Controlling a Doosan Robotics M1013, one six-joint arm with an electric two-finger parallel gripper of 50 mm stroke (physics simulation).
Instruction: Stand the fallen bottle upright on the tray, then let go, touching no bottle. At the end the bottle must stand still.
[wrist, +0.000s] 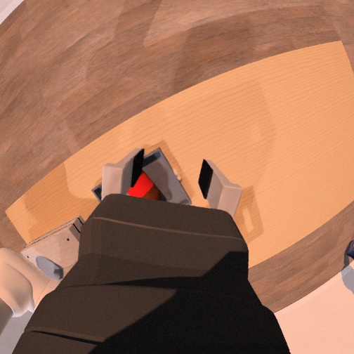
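The bottle (142, 184) shows as a red part with a brown part beside it, lying in the dark grey tray (163, 176). The rest of the bottle is hidden behind the gripper's body and left finger. My gripper (171, 165) is open, with nothing between its fingers. Its left finger overlaps the tray and the edge of the bottle's red part in this view. Its right finger shows to the right of the tray. The near side of the tray is hidden by the gripper's dark body. The gripper's height above the bottle is hard to tell.
The tray stands on a light wooden table (285, 125) with a curved-looking far edge. A small whitish thing (178, 176) is at the tray's right side. The robot's base plate (59, 241) and pale arm (17, 282) are at the lower left. Brown wood floor surrounds the table.
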